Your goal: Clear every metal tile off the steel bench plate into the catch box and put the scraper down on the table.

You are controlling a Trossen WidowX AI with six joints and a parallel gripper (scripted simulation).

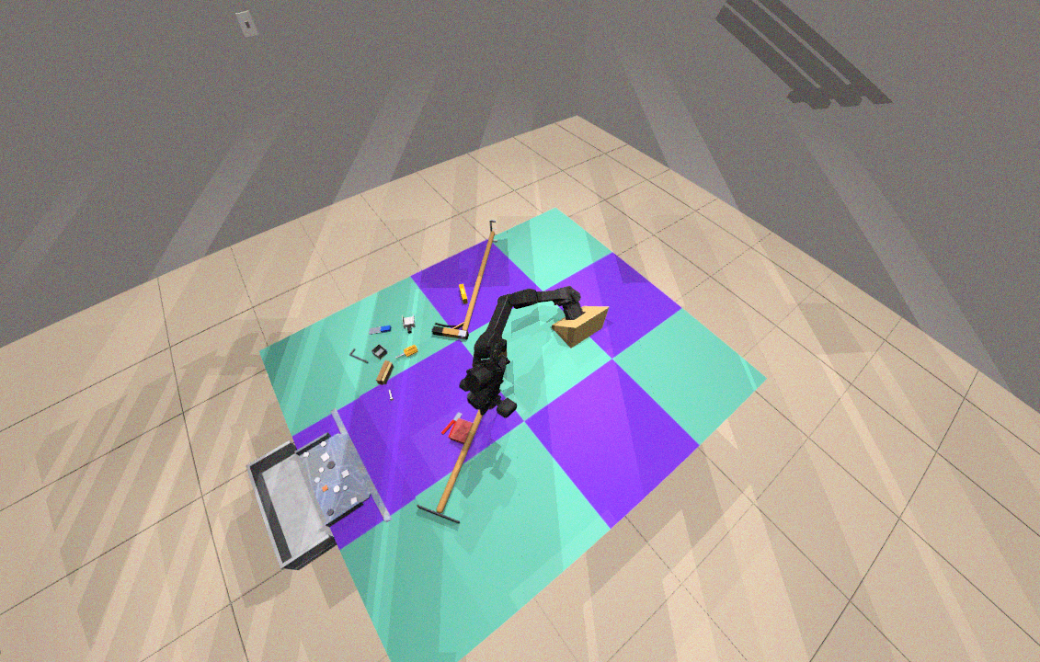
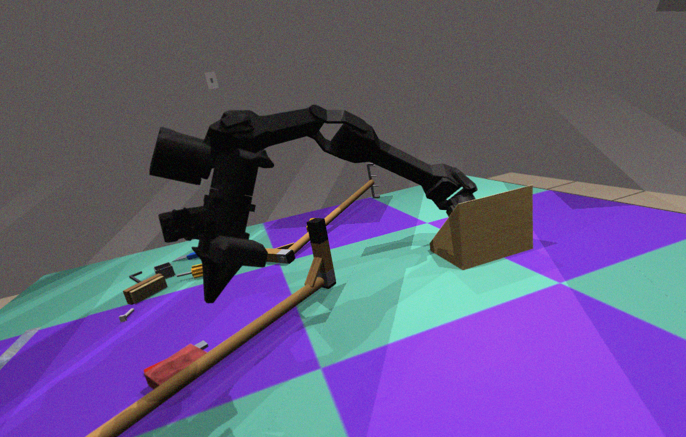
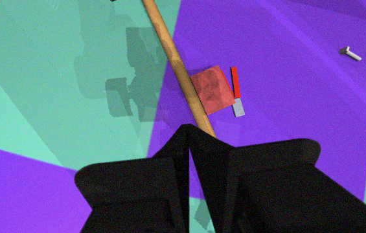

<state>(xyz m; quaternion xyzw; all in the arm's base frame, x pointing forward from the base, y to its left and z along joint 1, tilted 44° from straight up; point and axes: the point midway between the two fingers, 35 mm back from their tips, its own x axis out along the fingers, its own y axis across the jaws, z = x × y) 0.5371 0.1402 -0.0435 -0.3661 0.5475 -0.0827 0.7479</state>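
Right now my gripper tip is 60 mm above the long scraper, 30 mm short of it and 20 mm to the left of it. Round my gripper tip: red block: 110 mm below, 70 mm ahead, 40 mm to the right; then wooden block: 400 mm to the right, 170 mm ahead, 100 mm below; then orange screwdriver: 430 mm to the right, 100 mm below, 60 mm ahead.
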